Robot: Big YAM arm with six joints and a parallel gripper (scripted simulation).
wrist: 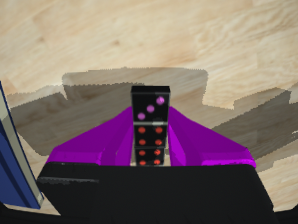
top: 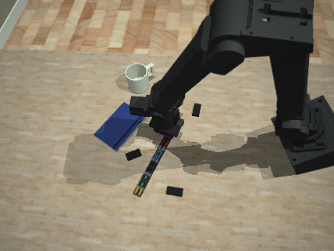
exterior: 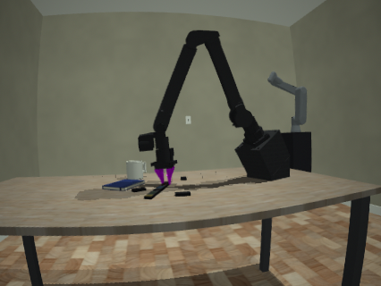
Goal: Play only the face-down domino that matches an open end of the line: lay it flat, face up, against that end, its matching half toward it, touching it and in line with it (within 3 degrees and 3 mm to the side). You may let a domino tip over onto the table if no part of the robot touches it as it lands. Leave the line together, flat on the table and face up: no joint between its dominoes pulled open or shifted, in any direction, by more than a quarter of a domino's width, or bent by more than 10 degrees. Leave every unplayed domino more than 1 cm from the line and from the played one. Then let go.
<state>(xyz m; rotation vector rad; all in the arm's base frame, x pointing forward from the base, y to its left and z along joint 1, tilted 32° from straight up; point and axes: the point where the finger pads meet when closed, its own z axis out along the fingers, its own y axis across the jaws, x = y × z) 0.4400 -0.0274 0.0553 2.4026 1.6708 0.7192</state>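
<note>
Now: the black domino right at my hand. Also, from my hand: white mug: 150 mm ahead, 210 mm to the right, 30 mm above; blue book: 180 mm ahead, 20 mm to the right.
</note>
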